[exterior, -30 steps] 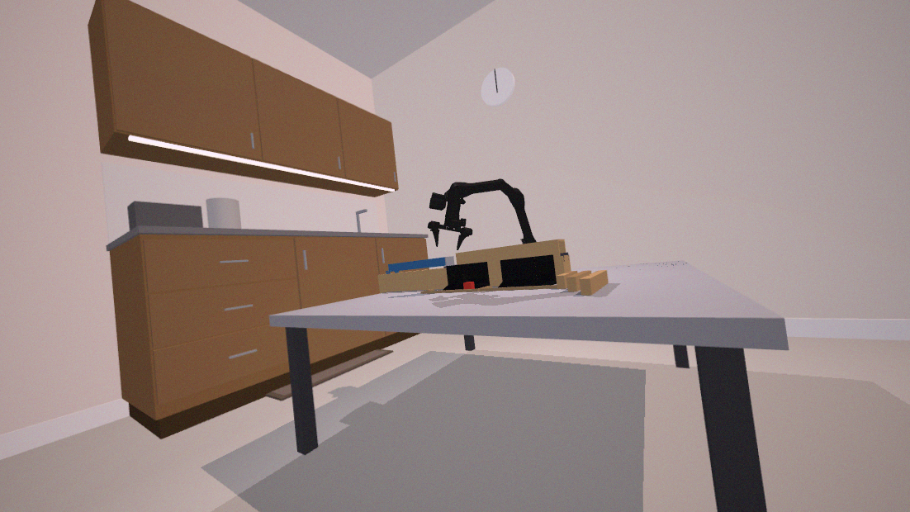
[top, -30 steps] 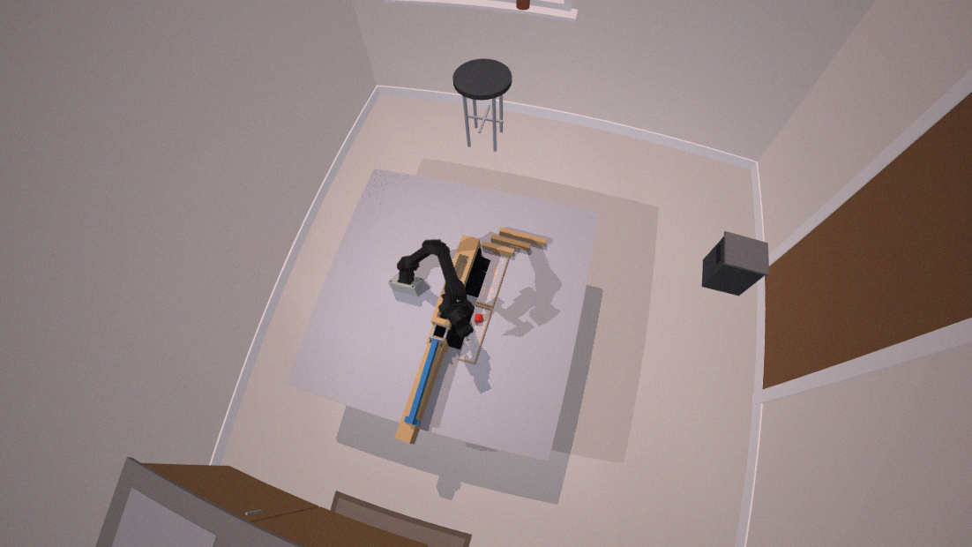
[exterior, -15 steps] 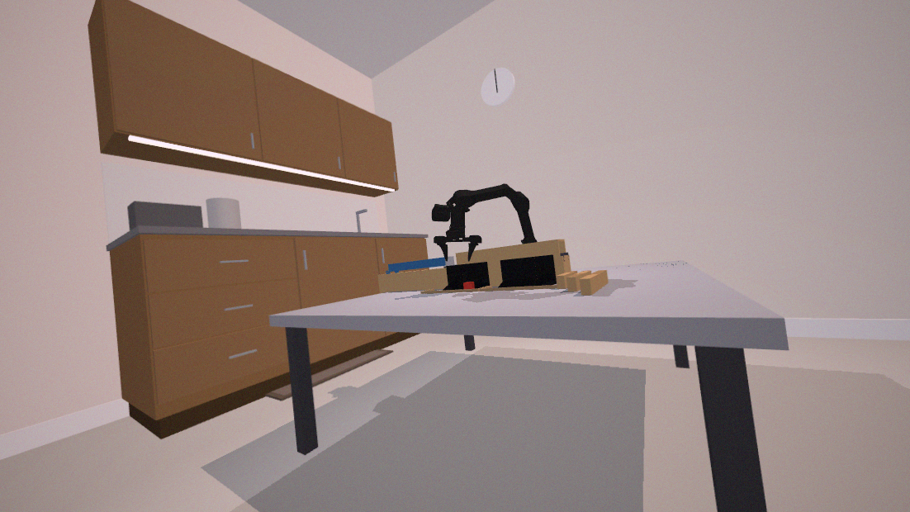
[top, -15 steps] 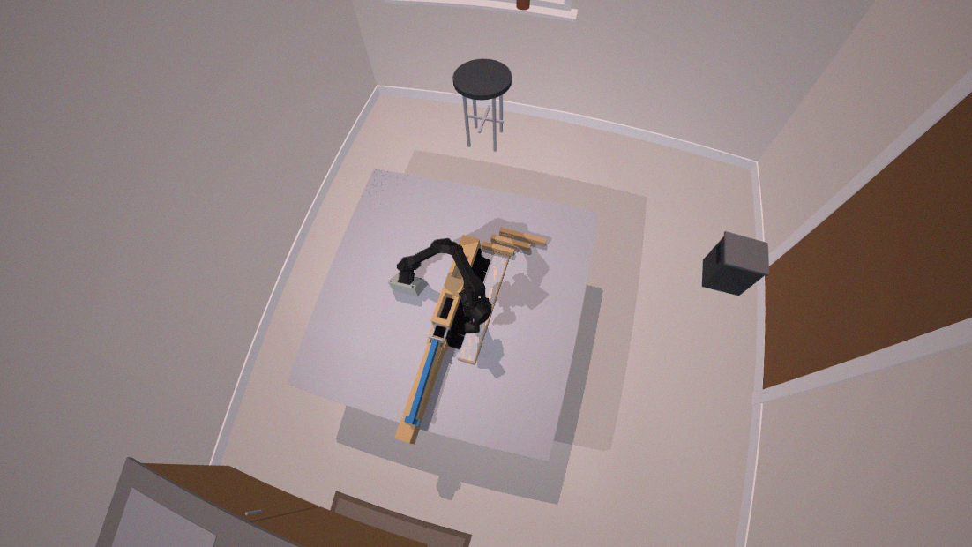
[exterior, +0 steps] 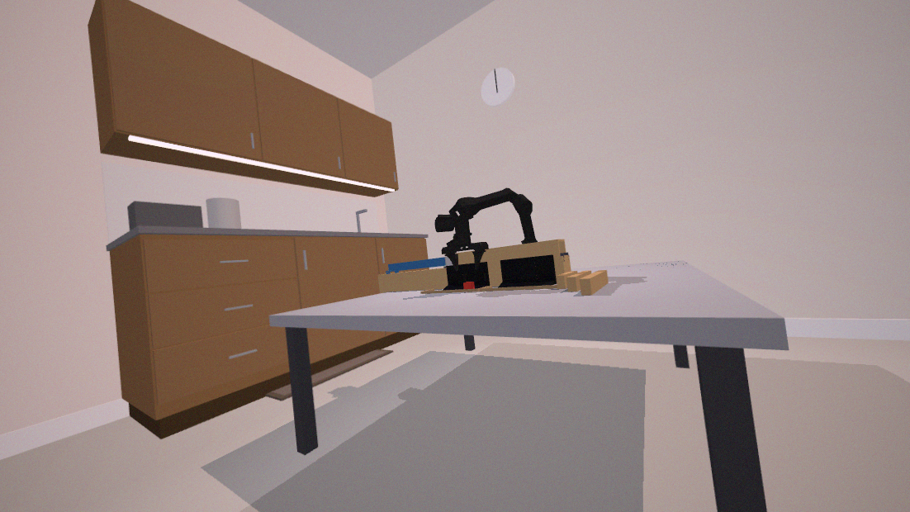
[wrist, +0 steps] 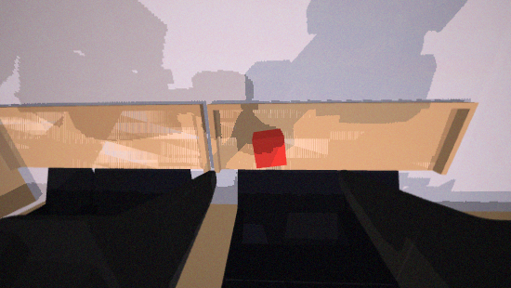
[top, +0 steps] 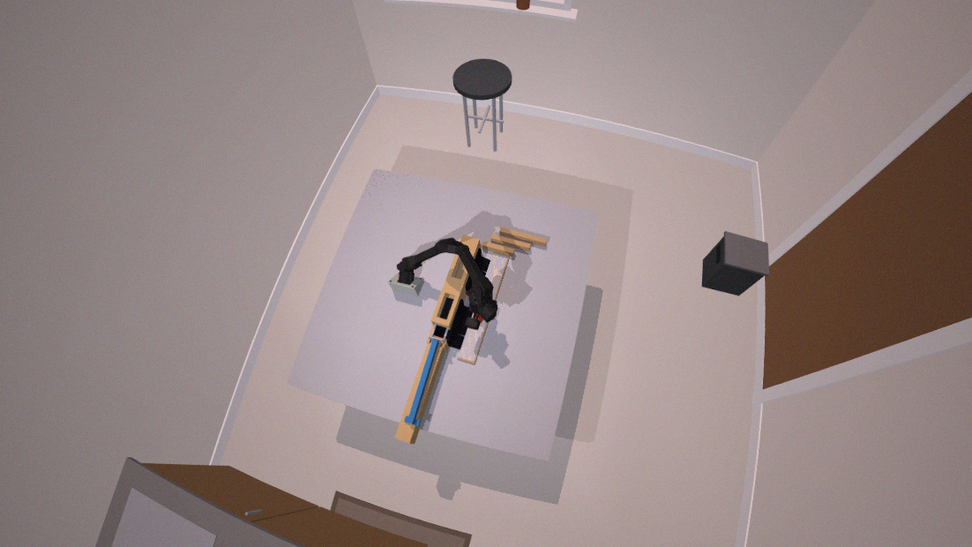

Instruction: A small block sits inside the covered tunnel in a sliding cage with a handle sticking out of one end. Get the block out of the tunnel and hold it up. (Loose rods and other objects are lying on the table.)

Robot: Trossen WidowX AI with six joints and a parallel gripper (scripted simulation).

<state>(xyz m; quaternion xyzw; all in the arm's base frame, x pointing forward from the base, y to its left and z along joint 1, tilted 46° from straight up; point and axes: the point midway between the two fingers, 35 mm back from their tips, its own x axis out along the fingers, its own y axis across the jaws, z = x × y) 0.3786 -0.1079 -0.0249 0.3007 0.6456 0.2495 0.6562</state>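
Right now my gripper tip is 6 cm above the red block. Round my gripper tip: covered tunnel (12 cm behind, 12 cm to the right, 1 cm below).
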